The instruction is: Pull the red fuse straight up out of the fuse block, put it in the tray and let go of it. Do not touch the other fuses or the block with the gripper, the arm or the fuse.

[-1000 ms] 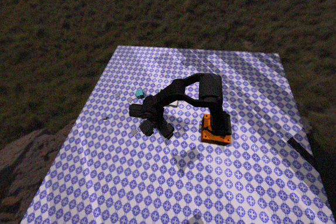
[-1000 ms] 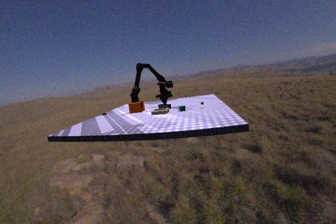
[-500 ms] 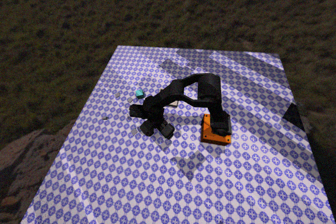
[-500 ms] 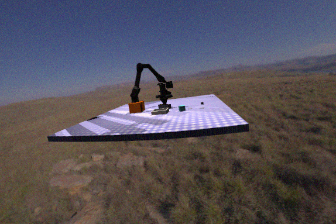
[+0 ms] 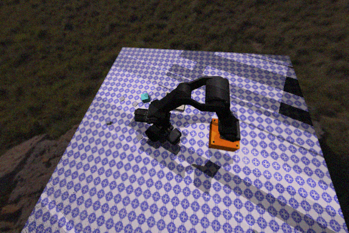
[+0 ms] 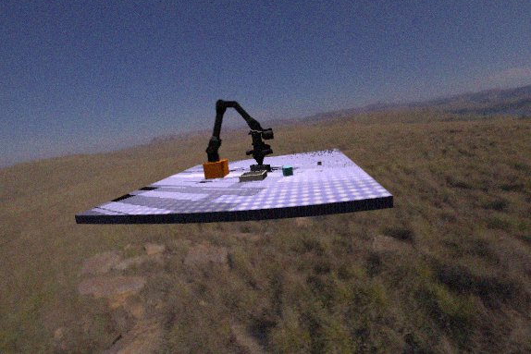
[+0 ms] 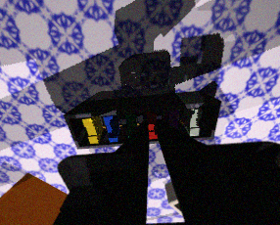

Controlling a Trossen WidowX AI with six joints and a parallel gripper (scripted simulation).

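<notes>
Now: gripper tip 2 cm short of the purple fuse, 1 cm to the left of it and 1 cm above it. Round my gripper tip: blue fuse (4 cm behind, 2 cm to the left, 1 cm below); then white fuse (4 cm ahead, 2 cm to the right, 1 cm below); then red fuse (1 cm below).
</notes>
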